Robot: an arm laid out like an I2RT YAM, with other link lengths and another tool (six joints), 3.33 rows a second.
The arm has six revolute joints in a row. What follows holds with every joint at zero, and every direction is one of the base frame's.
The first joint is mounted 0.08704 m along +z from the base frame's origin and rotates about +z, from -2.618 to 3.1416 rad.
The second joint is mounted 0.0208 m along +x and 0.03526 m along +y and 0.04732 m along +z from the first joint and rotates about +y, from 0 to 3.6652 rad.
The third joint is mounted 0.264 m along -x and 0.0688 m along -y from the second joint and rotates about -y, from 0 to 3.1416 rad.
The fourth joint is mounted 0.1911 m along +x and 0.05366 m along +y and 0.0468 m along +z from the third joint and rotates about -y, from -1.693 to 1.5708 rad.
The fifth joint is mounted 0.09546 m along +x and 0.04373 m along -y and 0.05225 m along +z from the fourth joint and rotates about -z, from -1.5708 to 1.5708 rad.
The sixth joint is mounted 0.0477 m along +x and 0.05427 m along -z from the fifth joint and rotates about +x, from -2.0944 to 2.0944 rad.
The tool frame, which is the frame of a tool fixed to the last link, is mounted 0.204 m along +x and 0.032 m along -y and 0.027 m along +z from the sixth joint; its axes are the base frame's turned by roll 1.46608, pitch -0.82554 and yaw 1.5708 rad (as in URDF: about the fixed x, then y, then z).
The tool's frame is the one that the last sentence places.
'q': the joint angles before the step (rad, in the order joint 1, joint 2, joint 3, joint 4, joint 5, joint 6). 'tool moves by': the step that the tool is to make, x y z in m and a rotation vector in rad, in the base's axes. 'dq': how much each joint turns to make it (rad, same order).
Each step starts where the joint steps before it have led.
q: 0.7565, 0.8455, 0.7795, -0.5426, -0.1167, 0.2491
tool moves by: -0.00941, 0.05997, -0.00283, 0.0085, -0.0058, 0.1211
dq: 0.1549, 0.1353, -0.0070, 0.1545, 0.0270, 0.0204
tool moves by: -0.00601, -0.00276, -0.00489, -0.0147, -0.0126, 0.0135
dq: 0.0177, -0.0261, -0.0261, -0.0051, 0.0142, -0.0133
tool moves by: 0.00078, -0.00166, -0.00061, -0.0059, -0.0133, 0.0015
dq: -0.0009, -0.0067, -0.0105, 0.0061, 0.0060, -0.0131
